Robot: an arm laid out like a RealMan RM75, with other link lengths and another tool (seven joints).
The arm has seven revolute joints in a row. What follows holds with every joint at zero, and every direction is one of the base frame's. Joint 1 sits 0.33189 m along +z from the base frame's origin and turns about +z. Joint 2 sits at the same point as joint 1 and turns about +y. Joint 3 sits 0.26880 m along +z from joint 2 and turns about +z. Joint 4 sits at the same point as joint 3 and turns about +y. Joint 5 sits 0.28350 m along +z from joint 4 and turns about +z. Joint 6 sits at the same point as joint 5 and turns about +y. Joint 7 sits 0.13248 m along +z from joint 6 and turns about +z. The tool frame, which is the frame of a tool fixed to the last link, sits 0.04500 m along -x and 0.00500 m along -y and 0.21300 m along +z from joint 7; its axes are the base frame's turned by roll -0.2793, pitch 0.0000 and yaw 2.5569 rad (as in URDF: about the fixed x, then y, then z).
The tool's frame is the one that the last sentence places.
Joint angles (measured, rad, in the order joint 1, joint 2, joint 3, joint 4, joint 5, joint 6, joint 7), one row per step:
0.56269, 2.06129, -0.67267, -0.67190, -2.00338, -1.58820, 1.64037
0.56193, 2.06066, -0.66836, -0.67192, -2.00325, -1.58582, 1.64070
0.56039, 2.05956, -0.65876, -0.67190, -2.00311, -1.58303, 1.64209
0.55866, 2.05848, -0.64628, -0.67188, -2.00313, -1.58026, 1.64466
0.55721, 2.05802, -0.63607, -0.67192, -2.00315, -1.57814, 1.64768
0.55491, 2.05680, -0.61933, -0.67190, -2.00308, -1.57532, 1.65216
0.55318, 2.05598, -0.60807, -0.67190, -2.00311, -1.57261, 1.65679
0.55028, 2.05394, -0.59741, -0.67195, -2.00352, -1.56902, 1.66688
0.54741, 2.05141, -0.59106, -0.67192, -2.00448, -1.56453, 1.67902
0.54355, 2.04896, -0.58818, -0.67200, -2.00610, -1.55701, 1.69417
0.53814, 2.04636, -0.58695, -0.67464, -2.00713, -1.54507, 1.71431
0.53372, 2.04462, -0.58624, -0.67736, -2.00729, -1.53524, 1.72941
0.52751, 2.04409, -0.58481, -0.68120, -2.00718, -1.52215, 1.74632
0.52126, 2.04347, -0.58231, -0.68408, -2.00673, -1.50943, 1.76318
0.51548, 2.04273, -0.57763, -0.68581, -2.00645, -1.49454, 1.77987
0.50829, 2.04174, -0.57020, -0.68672, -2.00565, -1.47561, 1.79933
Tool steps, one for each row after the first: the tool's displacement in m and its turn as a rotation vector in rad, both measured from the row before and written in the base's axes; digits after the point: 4 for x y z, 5 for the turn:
0.0013, 0.0015, 0.0016, 0.00520, 0.00061, -0.00431
0.0023, 0.0026, 0.0033, 0.00924, 0.00289, -0.00871
0.0026, 0.0030, 0.0041, 0.01079, 0.00456, -0.01125
0.0021, 0.0023, 0.0032, 0.00815, 0.00448, -0.00989
0.0034, 0.0037, 0.0055, 0.01335, 0.00725, -0.01541
0.0027, 0.0026, 0.0037, 0.00884, 0.00510, -0.01232
0.0041, 0.0028, 0.0041, 0.00720, 0.00532, -0.01816
0.0043, 0.0023, 0.0030, 0.00363, 0.00307, -0.01836
0.0055, 0.0023, 0.0019, 0.00155, 0.00097, -0.02192
0.0071, 0.0034, 0.0026, 0.00359, -0.00064, -0.02795
0.0055, 0.0027, 0.0023, 0.00403, -0.00060, -0.02127
0.0069, 0.0032, 0.0026, 0.00654, -0.00018, -0.02610
0.0070, 0.0031, 0.0028, 0.00695, 0.00140, -0.02677
0.0077, 0.0037, 0.0034, 0.00953, 0.00194, -0.02894
0.0099, 0.0046, 0.0047, 0.01357, 0.00362, -0.03642

